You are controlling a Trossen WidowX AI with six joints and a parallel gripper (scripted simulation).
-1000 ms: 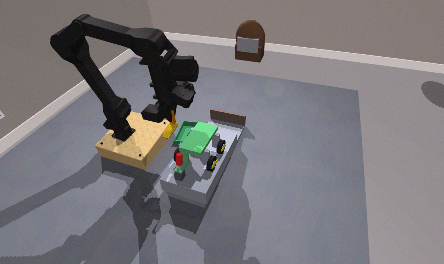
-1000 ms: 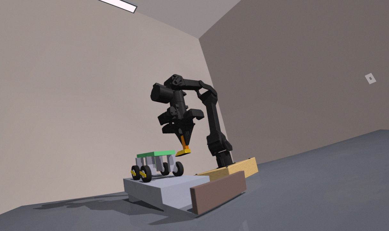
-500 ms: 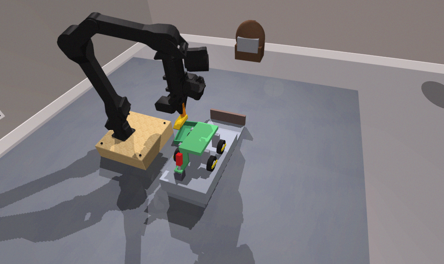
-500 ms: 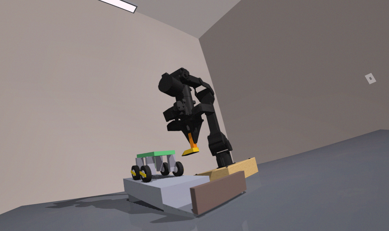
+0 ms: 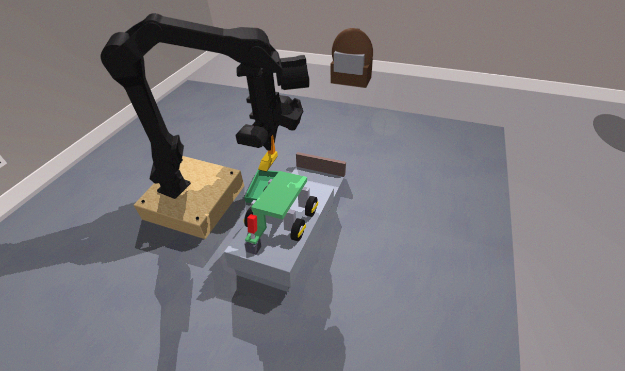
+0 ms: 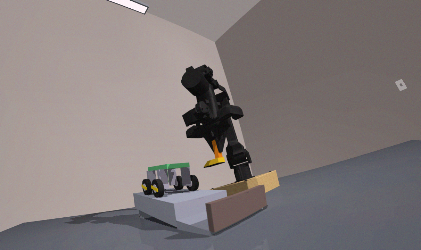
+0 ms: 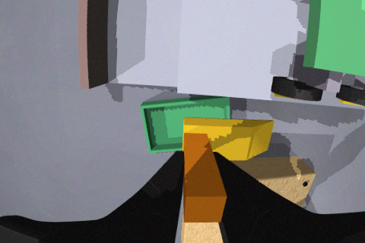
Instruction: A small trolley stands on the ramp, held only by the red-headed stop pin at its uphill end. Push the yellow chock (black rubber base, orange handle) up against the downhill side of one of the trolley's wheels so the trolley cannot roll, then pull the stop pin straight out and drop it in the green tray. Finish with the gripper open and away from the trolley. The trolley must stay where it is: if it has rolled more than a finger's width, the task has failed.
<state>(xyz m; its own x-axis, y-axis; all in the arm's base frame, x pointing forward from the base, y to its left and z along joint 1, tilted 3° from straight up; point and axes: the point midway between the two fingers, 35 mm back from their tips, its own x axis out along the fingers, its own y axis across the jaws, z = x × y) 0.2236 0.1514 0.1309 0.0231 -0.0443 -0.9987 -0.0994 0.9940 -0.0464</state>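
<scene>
Now: gripper tip 9 cm short of the red-headed stop pin, 23 cm to the left of it and 3 cm above it. From my gripper tip the other things lie so: yellow chock: 2 cm to the right, 1 cm below; trolley: 10 cm ahead, 13 cm to the right, 4 cm below; green tray: 4 cm behind, 1 cm to the right, 16 cm below.
</scene>
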